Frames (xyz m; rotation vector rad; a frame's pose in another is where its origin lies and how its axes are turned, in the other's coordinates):
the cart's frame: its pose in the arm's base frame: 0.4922 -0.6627 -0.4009 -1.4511 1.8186 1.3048
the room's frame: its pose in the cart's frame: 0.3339 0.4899 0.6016 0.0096 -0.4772 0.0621
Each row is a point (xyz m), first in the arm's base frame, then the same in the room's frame.
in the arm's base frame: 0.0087 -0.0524 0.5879
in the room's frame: -1.2936 0.4078 0.2148
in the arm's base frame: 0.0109 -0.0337 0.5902
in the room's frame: -1.2970 0.4071 0.2335
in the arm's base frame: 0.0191 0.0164 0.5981
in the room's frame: -1.3087 0.4038 0.2834
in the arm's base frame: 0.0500 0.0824 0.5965
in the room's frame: -1.3220 0.3762 0.3495
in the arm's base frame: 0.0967 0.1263 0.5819
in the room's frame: -1.3301 0.3284 0.3939
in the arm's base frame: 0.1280 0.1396 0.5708
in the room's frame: -1.3339 0.2955 0.4076
